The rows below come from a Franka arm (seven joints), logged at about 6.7 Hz.
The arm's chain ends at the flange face. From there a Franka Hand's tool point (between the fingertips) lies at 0.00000 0.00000 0.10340 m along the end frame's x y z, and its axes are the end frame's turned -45 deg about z.
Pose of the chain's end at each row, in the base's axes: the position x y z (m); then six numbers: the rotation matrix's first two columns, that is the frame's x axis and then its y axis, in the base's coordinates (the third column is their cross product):
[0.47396 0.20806 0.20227 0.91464 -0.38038 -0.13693 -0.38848 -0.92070 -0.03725]
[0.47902 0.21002 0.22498 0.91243 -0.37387 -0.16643 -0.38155 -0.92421 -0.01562]
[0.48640 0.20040 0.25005 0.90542 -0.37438 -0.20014 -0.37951 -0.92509 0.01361]
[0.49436 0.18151 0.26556 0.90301 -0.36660 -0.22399 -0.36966 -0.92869 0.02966]
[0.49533 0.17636 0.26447 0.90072 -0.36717 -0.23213 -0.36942 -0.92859 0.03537]
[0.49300 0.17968 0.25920 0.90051 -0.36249 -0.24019 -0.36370 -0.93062 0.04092]
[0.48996 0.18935 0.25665 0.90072 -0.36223 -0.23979 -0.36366 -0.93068 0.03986]
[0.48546 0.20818 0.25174 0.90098 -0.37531 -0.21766 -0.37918 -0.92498 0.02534]
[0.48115 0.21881 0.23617 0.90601 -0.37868 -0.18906 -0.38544 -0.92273 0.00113]
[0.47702 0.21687 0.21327 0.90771 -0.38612 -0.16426 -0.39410 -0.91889 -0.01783]
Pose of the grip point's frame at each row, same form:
[0.46239 0.21708 0.09992 0.92144 0.38206 -0.07048 0.37205 -0.92000 -0.12316]
[0.46372 0.21806 0.12304 0.91498 0.38915 -0.10664 0.37539 -0.91788 -0.12873]
[0.46673 0.20698 0.14875 0.90858 0.38941 -0.15114 0.37187 -0.91886 -0.13190]
[0.47173 0.18730 0.16483 0.89991 0.39746 -0.17936 0.37714 -0.91591 -0.13741]
[0.47170 0.18193 0.16396 0.89812 0.39698 -0.18915 0.37569 -0.91624 -0.13913]
[0.46835 0.18490 0.15892 0.89393 0.40173 -0.19877 0.37958 -0.91437 -0.14091]
[0.46539 0.19465 0.15635 0.89405 0.40195 -0.19774 0.37976 -0.91423 -0.14137]
[0.46366 0.21435 0.15085 0.90521 0.38868 -0.17183 0.36897 -0.91944 -0.13599]
[0.46307 0.22624 0.13464 0.91319 0.38470 -0.13448 0.36810 -0.92024 -0.13289]
[0.46212 0.22524 0.11129 0.92052 0.37673 -0.10354 0.36318 -0.92278 -0.12876]

